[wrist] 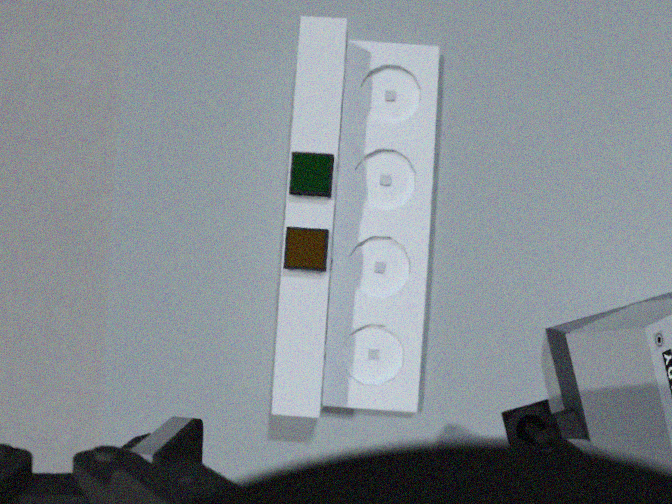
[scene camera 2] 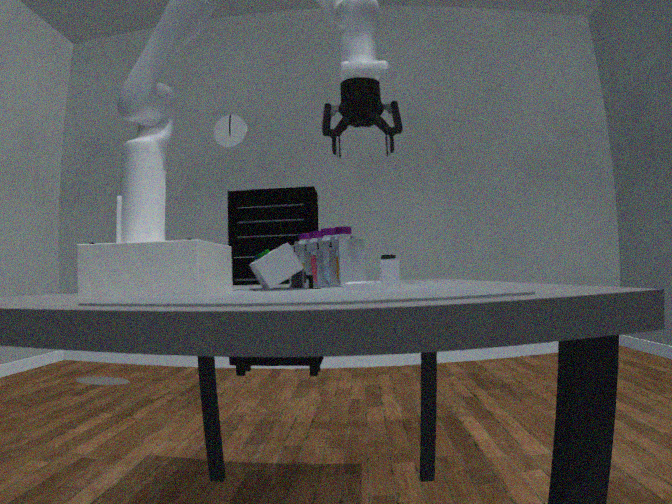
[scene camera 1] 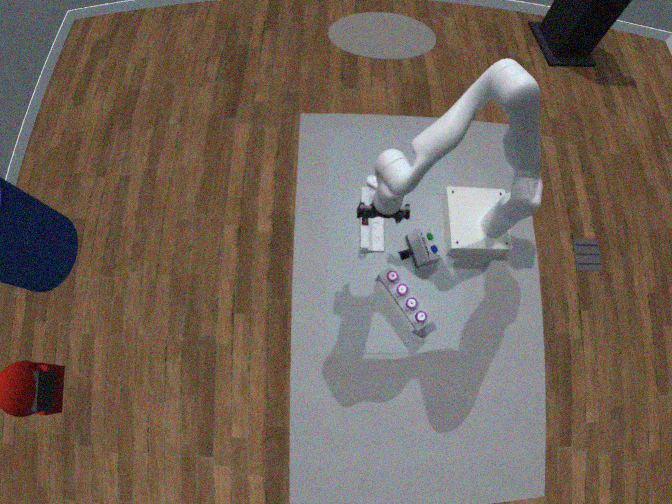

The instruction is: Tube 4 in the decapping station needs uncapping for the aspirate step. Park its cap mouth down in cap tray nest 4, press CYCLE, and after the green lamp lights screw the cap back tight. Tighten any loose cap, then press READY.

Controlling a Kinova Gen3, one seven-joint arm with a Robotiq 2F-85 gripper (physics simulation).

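Observation:
My gripper (scene camera 2: 362,142) is open and empty, high above the table, over the white cap tray (scene camera 1: 372,227). The wrist view shows the tray (wrist: 379,227) with its row of round nests, all empty, and a side strip holding a dark green square (wrist: 311,174) and an amber square (wrist: 306,249). The decapping station (scene camera 1: 406,302) holds a row of tubes, each with a purple cap (scene camera 1: 420,316); it also shows in scene camera 2 (scene camera 2: 322,260). A grey button box (scene camera 1: 422,247) carries a green button (scene camera 1: 429,236) and a blue button (scene camera 1: 433,249).
The arm's white base block (scene camera 1: 476,221) stands right of the button box. A small white cylinder (scene camera 2: 388,268) stands right of the tubes. A black cabinet (scene camera 2: 273,233) is behind the table. The button box corner (wrist: 613,374) shows at lower right in the wrist view.

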